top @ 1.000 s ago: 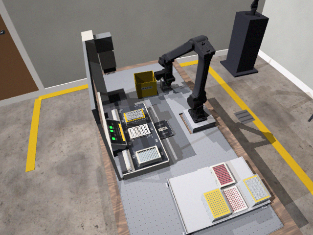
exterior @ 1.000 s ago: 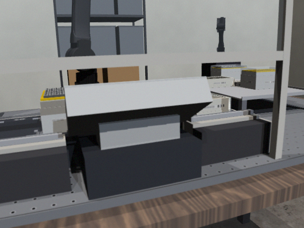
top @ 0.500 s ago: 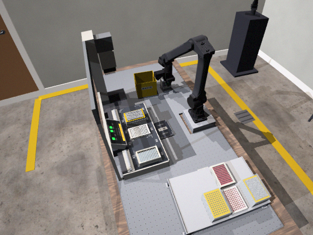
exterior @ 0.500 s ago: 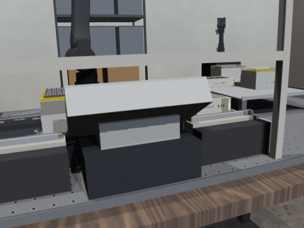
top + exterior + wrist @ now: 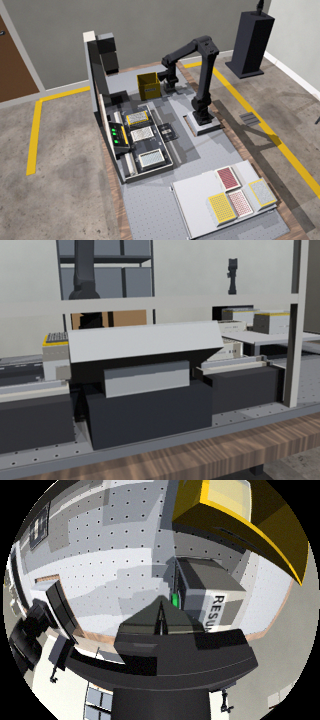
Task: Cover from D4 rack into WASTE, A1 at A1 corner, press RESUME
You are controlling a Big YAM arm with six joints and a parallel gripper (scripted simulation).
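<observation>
My hand is 30 mm to the left of the resume box and 10 mm above it. Also, from my hand: white well plate (370 mm to the left, 320 mm ahead, 10 mm below); then clear cover (160 mm ahead, 80 mm to the right, 60 mm below); then yellow waste bin (160 mm ahead, 80 mm to the right, 40 mm below).
</observation>
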